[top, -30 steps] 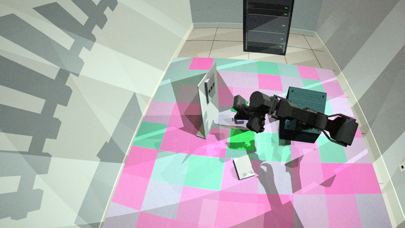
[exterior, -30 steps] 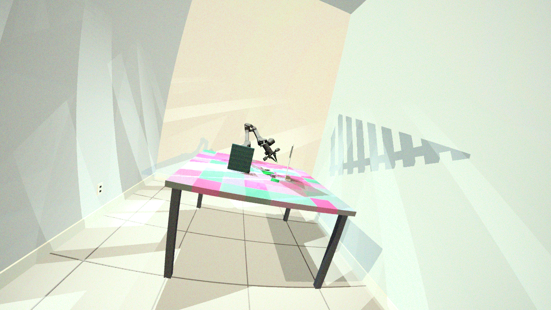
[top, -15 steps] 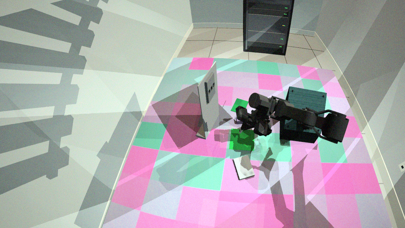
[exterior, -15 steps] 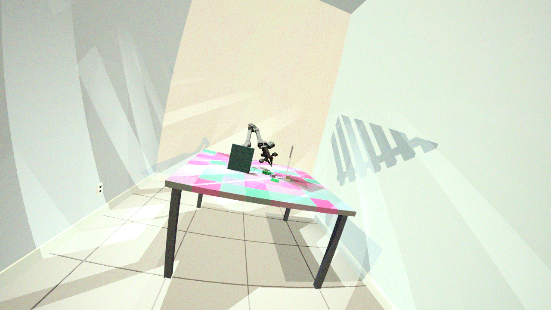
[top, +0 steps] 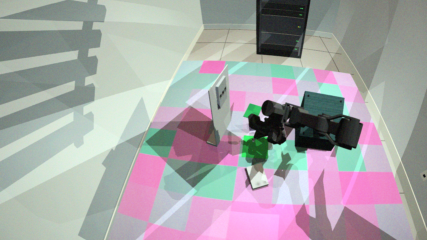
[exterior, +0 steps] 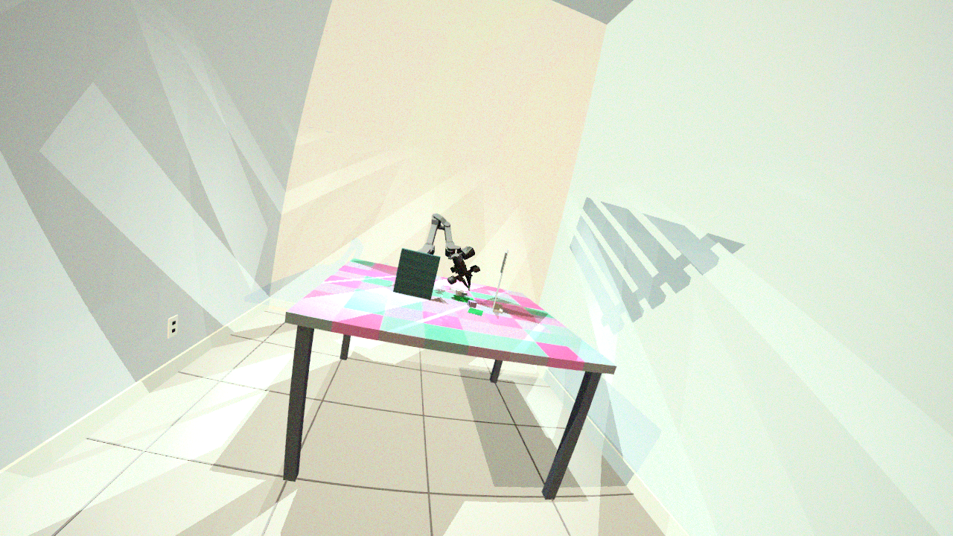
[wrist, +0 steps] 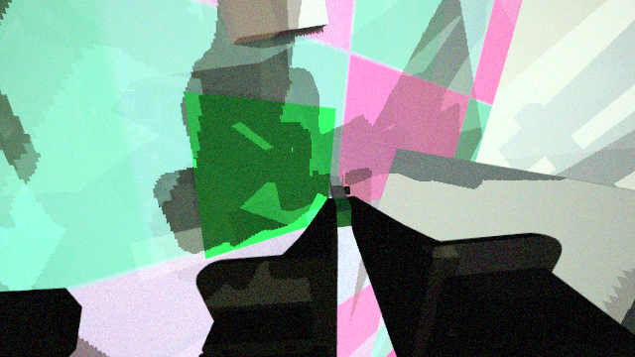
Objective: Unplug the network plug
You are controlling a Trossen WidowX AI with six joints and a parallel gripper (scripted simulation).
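Now: gripper tip 10 mm past the marked green square and 70 mm above it. Round my gripper tip: small pale block: 20 mm ahead, 110 mm to the right, 60 mm below; then green network plug: right at my gripper tip; then upright grey panel: 160 mm ahead, 60 mm to the right, 80 mm above.
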